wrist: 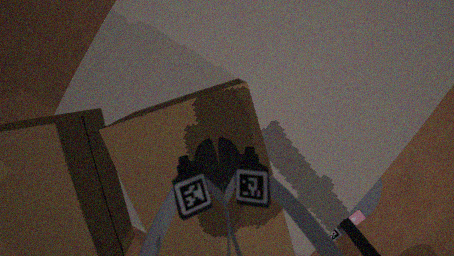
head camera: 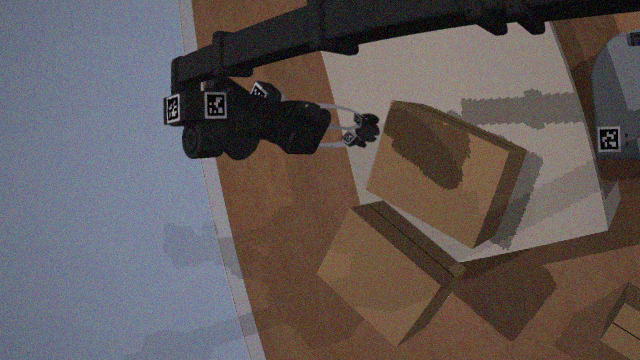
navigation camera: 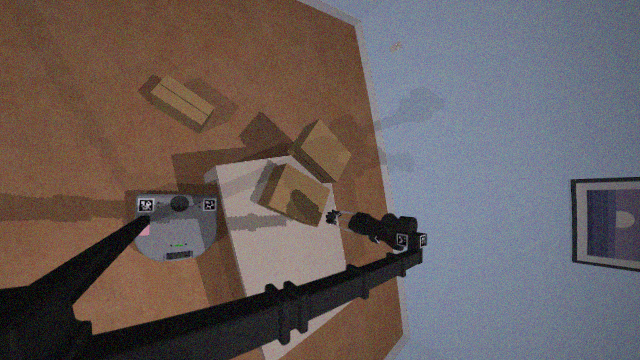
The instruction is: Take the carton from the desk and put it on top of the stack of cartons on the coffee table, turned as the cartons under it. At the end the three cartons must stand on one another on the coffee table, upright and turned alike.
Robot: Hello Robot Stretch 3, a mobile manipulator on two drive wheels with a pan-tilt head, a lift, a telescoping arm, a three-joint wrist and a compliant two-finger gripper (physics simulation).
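Places are measured from the robot's base along level axes (x left, y ahead, z down), in centimetres.
Pixels of known places: gripper, fingertip midpoint: (wrist: 216, 156) (head camera: 373, 131) (navigation camera: 327, 215); robot's base, origin of the base link: (navigation camera: 179, 203).
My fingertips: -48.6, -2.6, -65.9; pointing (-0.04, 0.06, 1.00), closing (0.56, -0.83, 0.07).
Observation:
For each thing: its middle in the pictures, then the offset to it from my fingertips, as dx, dy, dz. Level surfaces: height alone.
- brown carton, body centre: (wrist: 207, 180) (head camera: 447, 169) (navigation camera: 295, 196) +5.9, +7.3, +14.9
- white coffee table, its level: dz +20.9
- second carton, body centre: (wrist: 52, 198) (head camera: 390, 272) (navigation camera: 320, 153) -7.9, +28.4, +14.9
- third carton, body centre: (navigation camera: 184, 106) +50.0, +52.8, +56.9
A brown carton (head camera: 440, 205) (navigation camera: 285, 190) (wrist: 150, 150) stands on the white coffee table (head camera: 425, 65) (navigation camera: 285, 250) (wrist: 325, 60), near one end. One layer of it shows; whether another lies under it I cannot tell. A second carton (head camera: 380, 270) (navigation camera: 325, 150) (wrist: 30, 185) is close beside it at the table's corner, its seam on a side; what it rests on is hidden. A third carton (head camera: 625, 325) (navigation camera: 182, 100) is farther off over the floor. My gripper (head camera: 369, 130) (navigation camera: 332, 216) (wrist: 216, 156) is shut, fingertips together and empty, above the first carton's edge. The desk does not show.
My telescoping arm (head camera: 400, 22) (navigation camera: 200, 310) spans over the coffee table. My grey base (head camera: 620, 90) (navigation camera: 185, 230) stands by the table's long side. A pale blue wall (head camera: 100, 150) (navigation camera: 475, 150) is behind the wrist, with a framed picture (navigation camera: 574, 220).

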